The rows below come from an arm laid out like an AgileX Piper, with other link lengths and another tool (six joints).
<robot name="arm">
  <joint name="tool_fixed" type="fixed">
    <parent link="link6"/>
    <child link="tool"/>
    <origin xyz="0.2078 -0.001 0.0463" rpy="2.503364 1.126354 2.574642"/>
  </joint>
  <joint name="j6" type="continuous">
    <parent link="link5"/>
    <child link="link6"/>
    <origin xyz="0.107 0 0.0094" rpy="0 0 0"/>
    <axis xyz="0.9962 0 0.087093"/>
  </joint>
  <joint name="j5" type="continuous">
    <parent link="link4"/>
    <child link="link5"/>
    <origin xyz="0 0 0" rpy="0 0 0"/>
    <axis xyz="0 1 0"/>
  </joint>
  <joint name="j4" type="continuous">
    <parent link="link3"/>
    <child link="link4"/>
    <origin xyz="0.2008 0 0.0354" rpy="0 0 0"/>
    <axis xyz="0.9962 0 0.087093"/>
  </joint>
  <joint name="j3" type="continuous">
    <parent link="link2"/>
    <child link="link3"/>
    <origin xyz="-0.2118 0 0.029" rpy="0 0 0"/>
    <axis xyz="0 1 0"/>
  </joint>
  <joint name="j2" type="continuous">
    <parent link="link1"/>
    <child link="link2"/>
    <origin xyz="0 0 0" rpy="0 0 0"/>
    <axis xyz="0 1 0"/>
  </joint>
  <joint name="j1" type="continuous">
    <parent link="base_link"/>
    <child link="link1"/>
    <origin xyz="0 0 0.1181" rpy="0 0 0"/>
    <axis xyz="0 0 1"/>
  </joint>
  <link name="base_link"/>
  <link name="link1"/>
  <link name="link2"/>
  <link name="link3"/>
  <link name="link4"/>
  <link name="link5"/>
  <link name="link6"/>
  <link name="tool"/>
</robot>
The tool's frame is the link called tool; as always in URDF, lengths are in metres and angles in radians. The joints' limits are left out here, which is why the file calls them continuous.
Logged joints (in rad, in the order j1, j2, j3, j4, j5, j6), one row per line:
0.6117, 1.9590, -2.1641, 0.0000, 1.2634, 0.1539
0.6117, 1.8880, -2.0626, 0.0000, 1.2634, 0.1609
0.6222, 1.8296, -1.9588, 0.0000, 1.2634, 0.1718
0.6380, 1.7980, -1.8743, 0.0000, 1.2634, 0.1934
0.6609, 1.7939, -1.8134, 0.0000, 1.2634, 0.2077
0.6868, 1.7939, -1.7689, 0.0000, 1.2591, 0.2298
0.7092, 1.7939, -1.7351, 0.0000, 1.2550, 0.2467
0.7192, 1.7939, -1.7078, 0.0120, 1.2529, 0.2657
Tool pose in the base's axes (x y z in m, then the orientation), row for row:
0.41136, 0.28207, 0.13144, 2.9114, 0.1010, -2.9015
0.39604, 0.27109, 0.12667, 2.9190, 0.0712, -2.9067
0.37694, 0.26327, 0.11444, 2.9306, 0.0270, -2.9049
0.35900, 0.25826, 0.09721, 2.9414, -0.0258, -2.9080
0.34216, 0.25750, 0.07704, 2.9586, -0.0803, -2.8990
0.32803, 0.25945, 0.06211, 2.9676, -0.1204, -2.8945
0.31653, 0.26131, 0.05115, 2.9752, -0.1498, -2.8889
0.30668, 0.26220, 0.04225, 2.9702, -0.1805, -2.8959
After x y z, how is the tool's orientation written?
As angles about the fixed x, y, z axes (roll, pitch, yaw), in radians.
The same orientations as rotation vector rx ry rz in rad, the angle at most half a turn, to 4 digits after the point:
-0.3826, 3.0232, 0.3682
-0.3727, 3.0544, 0.3544
-0.3731, 3.0997, 0.3333
0.3547, -3.0575, -0.3024
0.3554, -3.0079, -0.2611
0.3531, -2.9709, -0.2367
0.3552, -2.9433, -0.2172
0.3369, -2.9147, -0.2176

